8 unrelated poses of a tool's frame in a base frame.
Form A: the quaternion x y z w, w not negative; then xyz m.
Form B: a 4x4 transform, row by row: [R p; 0 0 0 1], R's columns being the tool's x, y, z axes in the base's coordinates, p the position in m. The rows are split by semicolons. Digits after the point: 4 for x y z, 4 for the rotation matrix.
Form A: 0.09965 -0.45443 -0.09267 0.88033 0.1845 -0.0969 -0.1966
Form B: 0.5698 0.0726 -0.8186 0.1845; -0.2537 0.9630 -0.0912 -0.0969; 0.7816 0.2597 0.5671 -0.1966; 0 0 0 1
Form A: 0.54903 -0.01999 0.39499 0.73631 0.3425 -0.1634 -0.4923
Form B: 0.6872 -0.6036 0.4043 0.3425; 0.5597 0.0851 -0.8243 -0.1634; 0.4632 0.7927 0.3963 -0.4923; 0 0 0 1
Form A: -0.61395 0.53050 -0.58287 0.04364 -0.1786 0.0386 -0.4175
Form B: -0.2423 -0.6005 0.7620 -0.1786; -0.7023 -0.4333 -0.5648 0.0386; 0.6694 -0.6720 -0.3167 -0.4175; 0 0 0 1
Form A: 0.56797 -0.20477 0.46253 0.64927 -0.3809 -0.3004 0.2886
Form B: 0.4883 -0.8332 0.2595 -0.3809; 0.3680 -0.0730 -0.9270 -0.3004; 0.7913 0.5481 0.2710 0.2886; 0 0 0 1
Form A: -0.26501 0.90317 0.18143 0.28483 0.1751 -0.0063 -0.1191
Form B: -0.6973 -0.5821 0.4183 0.1751; -0.3753 0.7937 0.4787 -0.0063; -0.6107 0.1768 -0.7719 -0.1191; 0 0 0 1
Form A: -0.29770 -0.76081 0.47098 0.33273 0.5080 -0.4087 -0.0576
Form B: -0.6013 0.1396 -0.7867 0.5080; 0.7664 0.3791 -0.5186 -0.4087; 0.2259 -0.9148 -0.3349 -0.0576; 0 0 0 1
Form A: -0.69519 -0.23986 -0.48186 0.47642 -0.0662 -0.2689 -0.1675
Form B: 0.4205 0.7926 0.4414 -0.0662; -0.1256 -0.4310 0.8936 -0.2689; 0.8985 -0.4313 -0.0817 -0.1675; 0 0 0 1
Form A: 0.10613 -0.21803 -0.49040 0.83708 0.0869 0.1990 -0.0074
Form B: 0.4239 0.7747 -0.4691 0.0869; -0.8673 0.4965 0.0362 0.1990; 0.2609 0.3915 0.8824 -0.0074; 0 0 0 1
